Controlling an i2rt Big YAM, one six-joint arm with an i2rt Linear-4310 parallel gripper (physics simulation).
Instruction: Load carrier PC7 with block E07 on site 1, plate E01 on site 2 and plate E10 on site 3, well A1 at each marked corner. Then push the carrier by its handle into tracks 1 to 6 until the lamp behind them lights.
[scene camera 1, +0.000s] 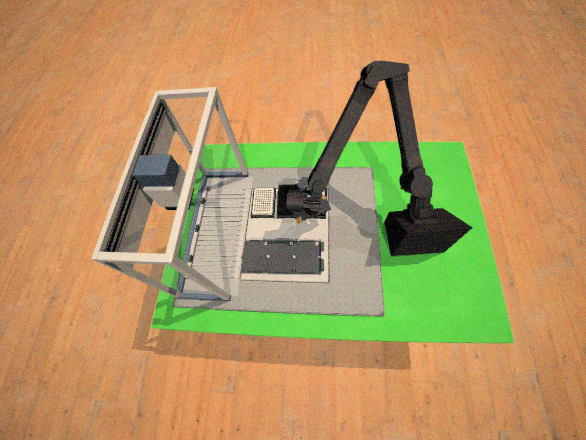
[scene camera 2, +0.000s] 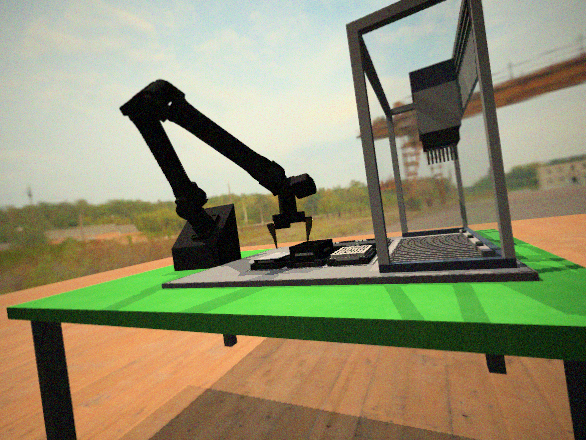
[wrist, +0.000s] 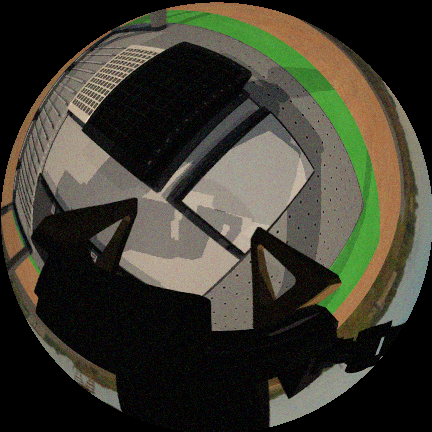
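Pixels of known places: gripper, fingertip midpoint: (wrist: 196, 219); arm's base, origin of the base link: (scene camera 1: 419, 217) (scene camera 2: 206, 227).
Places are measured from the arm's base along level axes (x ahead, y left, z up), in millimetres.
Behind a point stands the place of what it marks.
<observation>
My gripper (scene camera 1: 311, 208) {x 395, y -105, z -96 mm} (scene camera 2: 293, 243) {x 395, y -105, z -96 mm} (wrist: 196, 219) {x 395, y -105, z -96 mm} is open and empty, pointing down just above the right part of the labware row. A white perforated piece (scene camera 1: 262, 201) {x 592, y -179, z -116 mm} (scene camera 2: 352, 253) {x 600, y -244, z -112 mm} (wrist: 117, 80) {x 562, y -176, z -114 mm} is at the track end of the row. A taller black piece (scene camera 1: 282, 196) {x 502, y -179, z -86 mm} (scene camera 2: 311, 248) {x 499, y -237, z -92 mm} (wrist: 170, 110) {x 462, y -162, z -98 mm} sits beside it. A low piece with a smooth pale top (scene camera 2: 272, 257) {x 368, y -197, z -111 mm} (wrist: 255, 175) {x 373, y -162, z -111 mm} is at the other end, mostly hidden by the arm in scene camera 1. The dark carrier (scene camera 1: 282, 260) {x 510, y 87, z -127 mm} lies flat, parallel to the row, with small pale marks. Labels are unreadable.
The grooved tracks (scene camera 1: 220, 235) {x 773, y -40, z -136 mm} (scene camera 2: 435, 248) (wrist: 37, 130) lie beyond the carrier's left end in scene camera 1. A gantry frame (scene camera 1: 190, 91) {x 751, y -342, z 342 mm} (scene camera 2: 370, 150) {x 679, y -350, z 97 mm} stands over them, with a head (scene camera 1: 159, 175) {x 805, y -31, z 320 mm} (scene camera 2: 435, 105) hanging high up. A grey baseboard (scene camera 1: 350, 300) {x 263, y 253, z -138 mm} (scene camera 2: 225, 280) {x 301, y -335, z -138 mm} lies on the green table.
</observation>
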